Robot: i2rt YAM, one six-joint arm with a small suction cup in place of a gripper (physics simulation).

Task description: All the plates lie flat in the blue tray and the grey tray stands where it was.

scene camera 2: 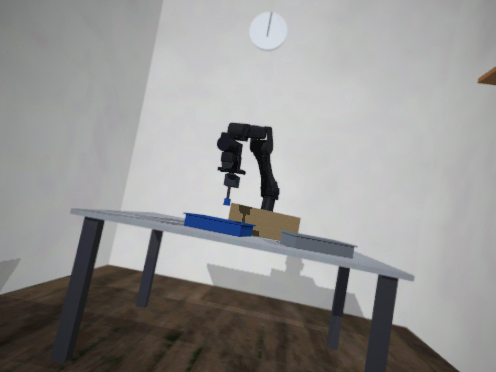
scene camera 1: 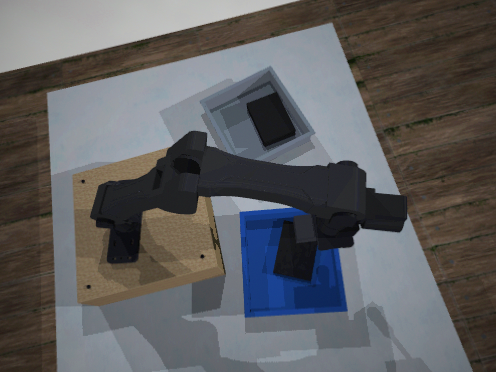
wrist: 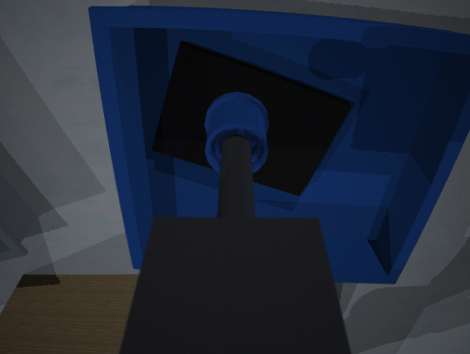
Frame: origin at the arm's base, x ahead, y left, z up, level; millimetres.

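Seen in the pictures: end effector, tool point: (scene camera 2: 226, 205) (wrist: 236, 121); arm's base, origin of the base link: (scene camera 2: 265, 213) (scene camera 1: 127, 220).
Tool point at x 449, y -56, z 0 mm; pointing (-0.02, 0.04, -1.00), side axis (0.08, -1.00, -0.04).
Pixels of each thing's middle, then the offset from my tool point to it. Level surfaces: height alone.
- blue tray, body centre: (wrist: 280, 160) (scene camera 1: 290, 260) (scene camera 2: 220, 225) 74 mm back, 36 mm right, 84 mm down
- grey tray, body centre: (scene camera 1: 256, 120) (scene camera 2: 315, 243) 145 mm back, 350 mm left, 84 mm down
- pale table, its level: 109 mm down
The blue tray (scene camera 1: 260, 301) (scene camera 2: 217, 224) (wrist: 122, 150) stands on the table. A black plate (scene camera 1: 289, 255) (wrist: 300, 137) lies flat in it, turned at an angle to its walls; whether more lie under it I cannot tell. The grey tray (scene camera 1: 234, 129) (scene camera 2: 317, 244) stands apart from it. A black plate (scene camera 1: 270, 120) lies flat in the grey tray, looking thick, possibly a stack. My suction cup (scene camera 2: 227, 202) (wrist: 237, 117) is blue, points down, holds nothing and hangs above the blue tray, over its plate in the wrist view. The arm hides the cup in scene camera 1.
The arm's wooden base block (scene camera 1: 190, 235) (scene camera 2: 275, 223) (wrist: 70, 320) stands beside both trays on the pale table (scene camera 1: 125, 112) (scene camera 2: 392, 268). The arm (scene camera 1: 260, 180) (scene camera 2: 265, 165) reaches over the gap between the trays, its elbow high. A round clock (scene camera 2: 268, 41) hangs on the wall.
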